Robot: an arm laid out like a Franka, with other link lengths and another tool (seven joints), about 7 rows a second.
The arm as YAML. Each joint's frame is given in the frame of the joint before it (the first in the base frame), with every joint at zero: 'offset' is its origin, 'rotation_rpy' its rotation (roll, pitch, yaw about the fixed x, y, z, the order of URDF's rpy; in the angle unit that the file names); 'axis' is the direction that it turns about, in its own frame. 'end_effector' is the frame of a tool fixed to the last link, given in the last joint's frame.
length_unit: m
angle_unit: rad
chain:
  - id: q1
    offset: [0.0, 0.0, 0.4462]
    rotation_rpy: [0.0, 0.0, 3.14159]
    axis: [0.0, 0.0, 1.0]
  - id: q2
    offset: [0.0, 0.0, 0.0]
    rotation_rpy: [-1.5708, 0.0, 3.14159]
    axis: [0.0, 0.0, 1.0]
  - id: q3
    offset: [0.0, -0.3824, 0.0]
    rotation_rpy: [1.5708, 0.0, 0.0]
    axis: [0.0, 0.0, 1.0]
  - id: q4
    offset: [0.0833, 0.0, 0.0]
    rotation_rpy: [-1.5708, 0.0, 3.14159]
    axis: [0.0, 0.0, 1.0]
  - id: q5
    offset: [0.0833, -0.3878, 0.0]
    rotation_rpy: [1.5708, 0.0, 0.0]
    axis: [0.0, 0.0, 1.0]
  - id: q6
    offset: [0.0, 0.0, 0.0]
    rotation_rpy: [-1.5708, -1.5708, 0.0]
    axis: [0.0, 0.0, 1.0]
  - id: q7
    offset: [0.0, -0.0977, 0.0]
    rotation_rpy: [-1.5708, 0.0, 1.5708]
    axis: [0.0, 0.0, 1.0]
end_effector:
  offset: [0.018, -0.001, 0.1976]
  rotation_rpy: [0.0, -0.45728, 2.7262]
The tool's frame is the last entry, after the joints.
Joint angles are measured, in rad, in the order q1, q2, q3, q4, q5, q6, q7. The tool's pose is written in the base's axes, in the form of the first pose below.
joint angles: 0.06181, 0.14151, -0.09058, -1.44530, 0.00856, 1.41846, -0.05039
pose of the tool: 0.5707 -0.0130 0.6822 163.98 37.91 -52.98
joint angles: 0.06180, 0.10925, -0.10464, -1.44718, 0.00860, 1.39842, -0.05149
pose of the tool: 0.5582 -0.0208 0.6987 164.64 36.88 -52.18
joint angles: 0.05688, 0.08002, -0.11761, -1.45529, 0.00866, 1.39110, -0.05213
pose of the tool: 0.5477 -0.0307 0.7110 165.50 35.50 -51.11
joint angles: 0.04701, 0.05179, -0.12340, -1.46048, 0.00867, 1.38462, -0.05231
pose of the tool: 0.5377 -0.0394 0.7237 166.34 34.25 -49.79
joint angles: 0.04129, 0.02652, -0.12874, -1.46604, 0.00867, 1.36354, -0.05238
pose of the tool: 0.5252 -0.0452 0.7335 166.82 33.49 -49.96
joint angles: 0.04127, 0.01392, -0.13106, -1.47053, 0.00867, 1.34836, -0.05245
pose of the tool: 0.5179 -0.0462 0.7373 166.90 33.42 -50.58
